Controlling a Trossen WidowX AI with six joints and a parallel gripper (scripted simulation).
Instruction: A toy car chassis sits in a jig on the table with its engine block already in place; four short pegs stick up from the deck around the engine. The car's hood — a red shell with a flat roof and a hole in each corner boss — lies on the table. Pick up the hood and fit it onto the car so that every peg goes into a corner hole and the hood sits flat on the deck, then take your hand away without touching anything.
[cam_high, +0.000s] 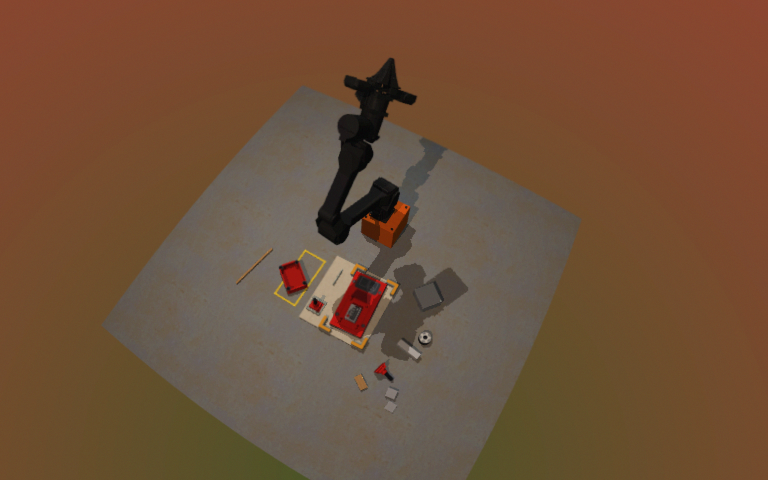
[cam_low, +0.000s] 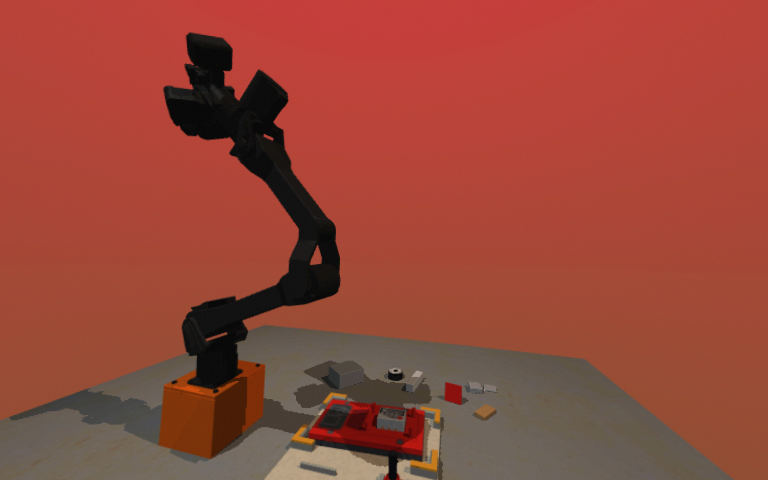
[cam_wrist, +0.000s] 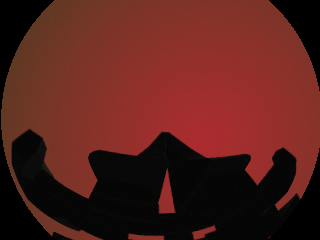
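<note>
Right now the red hood is 690 mm below my gripper tip, 370 mm ahead of it and 100 mm to the right of it. From my gripper tip the other things lie so: thin wooden stick 700 mm below, 410 mm ahead, 240 mm to the right; then wheel 700 mm below, 360 mm to the left, 330 mm ahead; then grey engine block 680 mm below, 380 mm ahead, 140 mm to the left.
</note>
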